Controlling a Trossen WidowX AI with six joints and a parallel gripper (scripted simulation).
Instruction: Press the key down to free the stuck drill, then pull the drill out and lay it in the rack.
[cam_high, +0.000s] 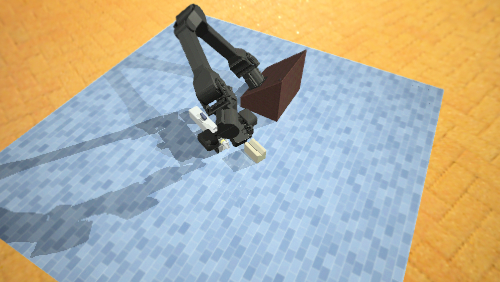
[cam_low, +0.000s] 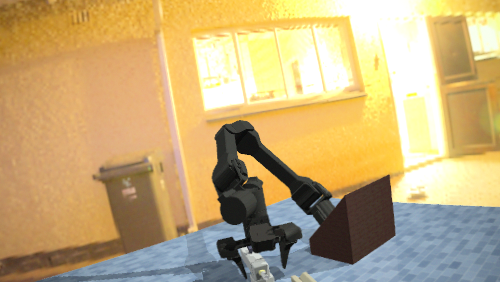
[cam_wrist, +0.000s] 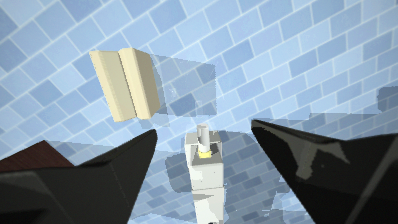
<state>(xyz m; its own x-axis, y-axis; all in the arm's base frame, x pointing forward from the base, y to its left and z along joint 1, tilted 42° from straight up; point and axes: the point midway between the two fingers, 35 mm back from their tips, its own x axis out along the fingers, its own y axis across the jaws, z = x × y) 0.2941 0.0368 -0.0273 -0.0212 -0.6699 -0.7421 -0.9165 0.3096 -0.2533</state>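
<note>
The drill lies 30 mm behind my gripper tip, 60 mm to the right of it and 20 mm below it. The rest, counted from my gripper tip: rack: 50 mm behind, 70 mm to the left, 40 mm below; key: 60 mm behind, 140 mm to the right, 10 mm below.
</note>
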